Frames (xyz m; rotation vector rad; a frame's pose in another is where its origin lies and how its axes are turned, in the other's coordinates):
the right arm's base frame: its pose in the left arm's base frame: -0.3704 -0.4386 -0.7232 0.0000 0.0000 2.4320
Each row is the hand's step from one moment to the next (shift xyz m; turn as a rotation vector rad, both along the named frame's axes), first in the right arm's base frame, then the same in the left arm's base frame.
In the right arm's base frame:
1: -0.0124 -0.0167 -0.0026 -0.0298 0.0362 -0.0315
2: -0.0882 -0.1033 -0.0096 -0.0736 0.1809 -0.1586
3: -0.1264 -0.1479 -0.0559 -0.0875 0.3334 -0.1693
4: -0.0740 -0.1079 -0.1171 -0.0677 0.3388 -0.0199
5: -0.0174 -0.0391 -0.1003 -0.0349 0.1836 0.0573
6: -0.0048 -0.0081 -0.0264 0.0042 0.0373 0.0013
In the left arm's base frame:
1: 0.0203 0.0046 -0.0026 -0.0010 -0.0469 -0.0315
2: 0.1342 0.0209 -0.0096 -0.0620 -0.1852 -0.1586
3: 0.1923 0.0298 -0.0559 -0.1508 -0.3099 -0.1693
4: 0.1264 0.0336 -0.1171 -0.1694 -0.3011 -0.0199
5: 0.0387 0.0183 -0.1003 -0.0931 -0.1620 0.0573
6: 0.0089 0.0030 -0.0264 -0.0275 -0.0256 0.0013

